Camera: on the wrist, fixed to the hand. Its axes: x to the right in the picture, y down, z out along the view.
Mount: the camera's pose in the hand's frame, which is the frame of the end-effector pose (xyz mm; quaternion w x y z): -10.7 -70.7 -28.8 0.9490 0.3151 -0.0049 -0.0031
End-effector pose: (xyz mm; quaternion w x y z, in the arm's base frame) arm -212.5 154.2 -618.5 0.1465 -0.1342 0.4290 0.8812
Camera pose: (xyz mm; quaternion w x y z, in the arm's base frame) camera -173.1 171.4 -682.5 0.1862 -0.0782 0.6837 0.7013
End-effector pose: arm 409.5 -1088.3 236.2 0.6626 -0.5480 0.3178 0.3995
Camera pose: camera 466.9 -1124.1 273.1 0.8043 -0.3103 0.4226 0.2796
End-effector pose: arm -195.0 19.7 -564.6 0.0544 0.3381 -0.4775 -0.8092
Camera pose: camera -153.0 40.9 -625.6 0.0598 -0.3355 0.7073 0.6193
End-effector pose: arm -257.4 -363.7 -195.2 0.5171 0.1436 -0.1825 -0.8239
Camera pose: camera -297.1 -330.2 -252.1 0.4420 0.2957 -0.4349 -0.7267
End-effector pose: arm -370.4 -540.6 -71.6 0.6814 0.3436 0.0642 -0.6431
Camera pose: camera -427.0 -511.4 -115.0 0.5367 0.5374 -0.1440 -0.6343
